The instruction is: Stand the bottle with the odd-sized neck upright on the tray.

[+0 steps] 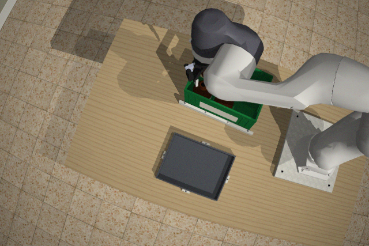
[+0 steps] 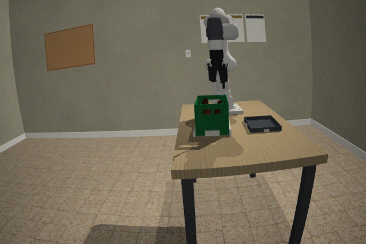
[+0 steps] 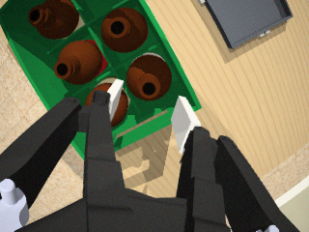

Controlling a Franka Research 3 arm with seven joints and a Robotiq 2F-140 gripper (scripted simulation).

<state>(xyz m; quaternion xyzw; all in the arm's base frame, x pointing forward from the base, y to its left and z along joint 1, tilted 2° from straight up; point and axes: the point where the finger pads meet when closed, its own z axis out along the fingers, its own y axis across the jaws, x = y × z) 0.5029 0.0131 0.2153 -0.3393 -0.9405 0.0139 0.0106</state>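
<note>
The glass bottle is 160 mm below my hand and 90 mm behind it. Also, from my hand: green crate 160 mm below, 80 mm behind, 50 mm to the right; then dark grey tray 250 mm to the left, 230 mm below, 110 mm behind.
</note>
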